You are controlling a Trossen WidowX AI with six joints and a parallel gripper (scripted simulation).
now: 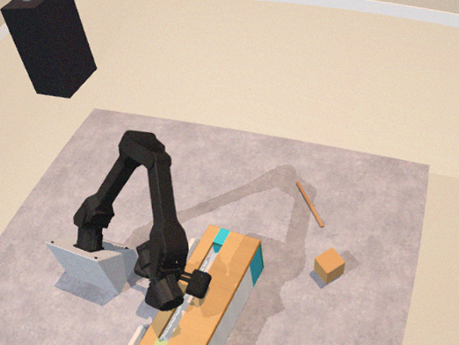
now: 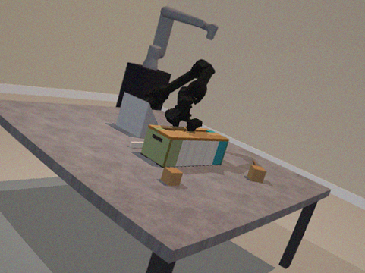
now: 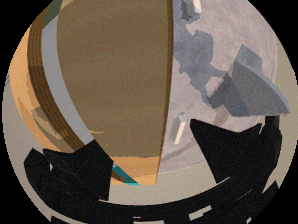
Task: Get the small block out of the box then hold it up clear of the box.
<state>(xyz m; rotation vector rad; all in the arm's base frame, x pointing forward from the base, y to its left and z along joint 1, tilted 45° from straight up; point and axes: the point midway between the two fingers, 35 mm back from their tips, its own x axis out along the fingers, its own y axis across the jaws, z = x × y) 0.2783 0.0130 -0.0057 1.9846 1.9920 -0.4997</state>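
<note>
The small blue block lies 6 cm ahead of my gripper tip and 2 cm to the left of it. Also, from my gripper tip: thin orange stick 39 cm to the left, 21 cm ahead, 8 cm below; orange cube 33 cm ahead, 19 cm to the left, 6 cm below; box 3 cm to the right, 3 cm below, 3 cm ahead.
</note>
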